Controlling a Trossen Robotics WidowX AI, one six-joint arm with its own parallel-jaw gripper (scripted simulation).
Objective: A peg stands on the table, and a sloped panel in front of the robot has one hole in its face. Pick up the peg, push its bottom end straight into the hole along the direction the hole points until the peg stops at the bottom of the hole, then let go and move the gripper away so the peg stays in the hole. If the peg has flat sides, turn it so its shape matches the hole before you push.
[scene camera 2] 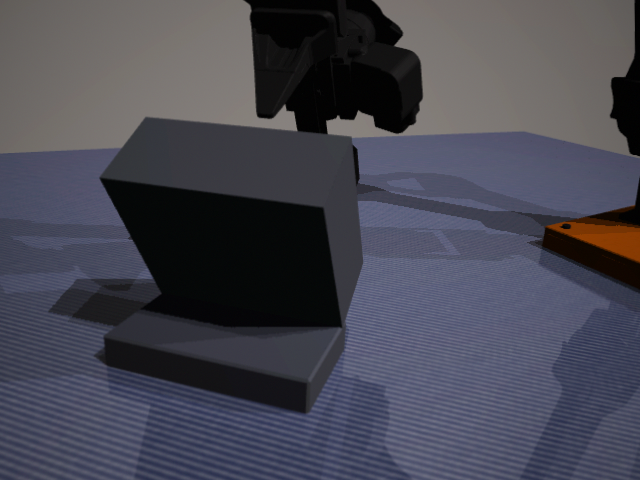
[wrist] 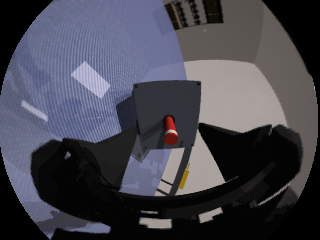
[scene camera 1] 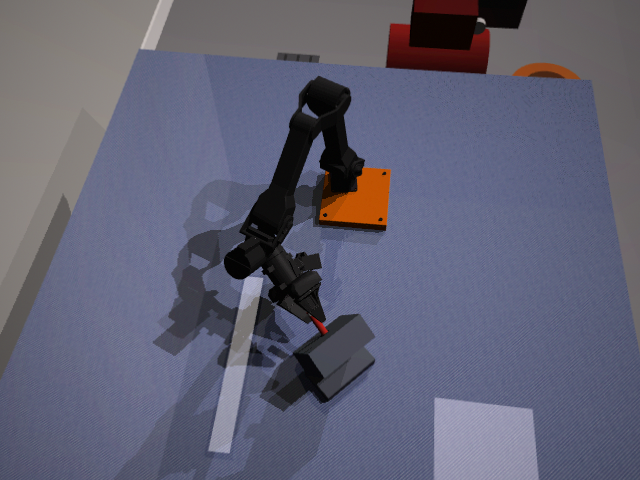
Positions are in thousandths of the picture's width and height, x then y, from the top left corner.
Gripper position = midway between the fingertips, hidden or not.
gripper: scene camera 2 432, 355; wrist 527, 535; scene camera 1 495, 672
